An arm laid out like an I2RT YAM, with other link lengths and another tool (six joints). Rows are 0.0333 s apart.
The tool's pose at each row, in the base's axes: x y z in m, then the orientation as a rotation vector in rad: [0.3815 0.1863 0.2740 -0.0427 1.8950 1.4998]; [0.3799 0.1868 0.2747 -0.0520 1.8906 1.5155]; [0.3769 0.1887 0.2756 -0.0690 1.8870 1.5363]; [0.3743 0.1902 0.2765 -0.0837 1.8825 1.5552]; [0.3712 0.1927 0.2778 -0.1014 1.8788 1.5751]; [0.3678 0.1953 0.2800 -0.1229 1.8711 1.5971]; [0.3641 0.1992 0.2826 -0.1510 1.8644 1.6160]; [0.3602 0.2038 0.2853 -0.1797 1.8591 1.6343]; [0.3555 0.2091 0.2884 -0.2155 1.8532 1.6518]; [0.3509 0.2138 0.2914 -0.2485 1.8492 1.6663]
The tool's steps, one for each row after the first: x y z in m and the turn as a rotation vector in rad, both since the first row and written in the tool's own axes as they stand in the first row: [0.0010 0.0014 -0.0004 -0.0135 0.0065 0.0019]; [0.0035 0.0041 -0.0004 -0.0316 0.0189 0.0028]; [0.0056 0.0065 -0.0004 -0.0483 0.0291 0.0036]; [0.0081 0.0098 0.0001 -0.0660 0.0417 0.0038]; [0.0105 0.0139 0.0005 -0.0876 0.0542 0.0019]; [0.0134 0.0190 0.0018 -0.1088 0.0696 -0.0048]; [0.0166 0.0245 0.0036 -0.1290 0.0863 -0.0114]; [0.0205 0.0308 0.0056 -0.1510 0.1060 -0.0221]; [0.0242 0.0369 0.0071 -0.1696 0.1249 -0.0320]
